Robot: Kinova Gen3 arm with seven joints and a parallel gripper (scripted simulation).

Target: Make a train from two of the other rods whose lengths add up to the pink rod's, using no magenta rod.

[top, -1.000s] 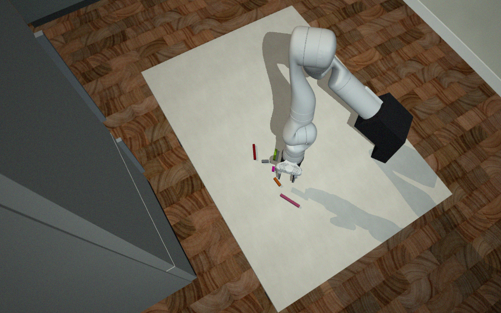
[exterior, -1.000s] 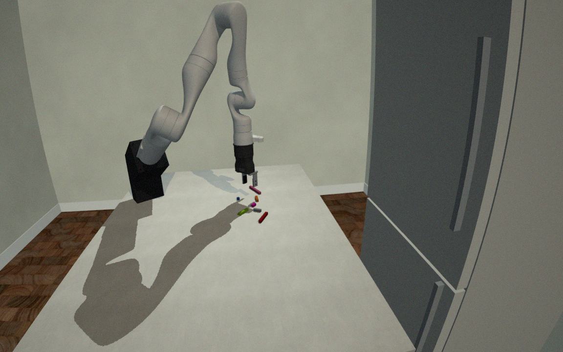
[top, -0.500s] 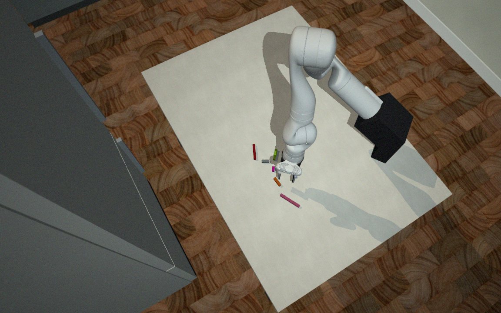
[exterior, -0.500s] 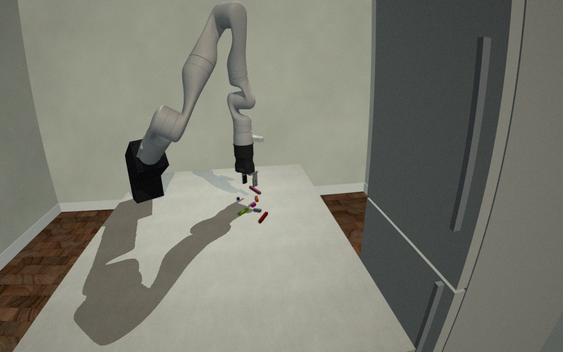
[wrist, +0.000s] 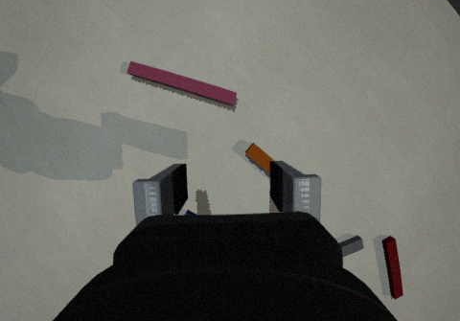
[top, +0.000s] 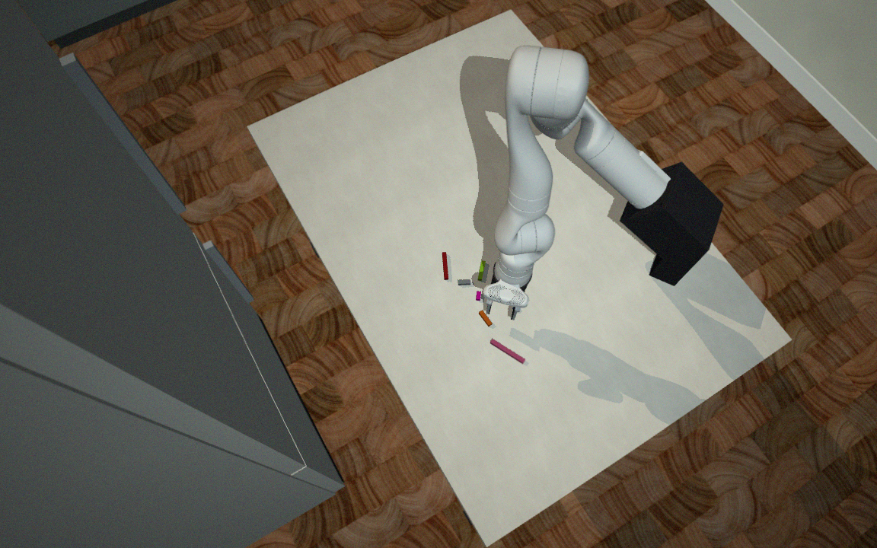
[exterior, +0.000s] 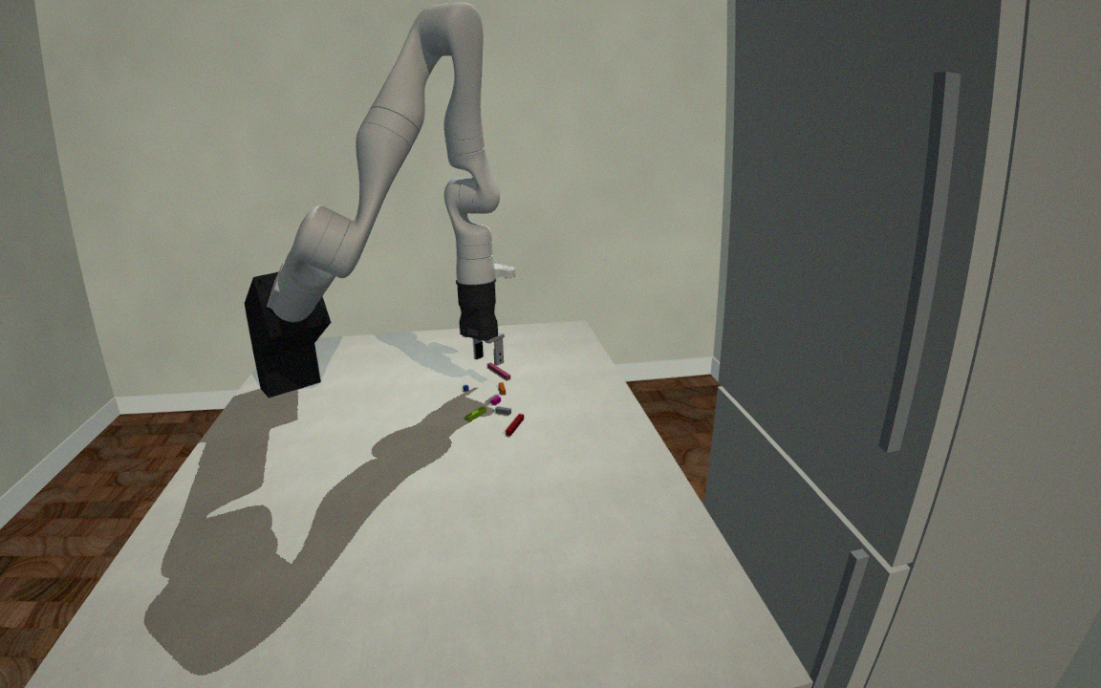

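My hand is 70 mm above the orange rod, 30 mm to the left of it and 20 mm short of it. The rest, counted from my hand: blue rod: 70 mm below, 50 mm behind, 10 mm to the left; pink rod: 70 mm to the left, 70 mm below, 40 mm ahead; magenta rod: 80 mm to the right, 70 mm below, 10 mm behind.
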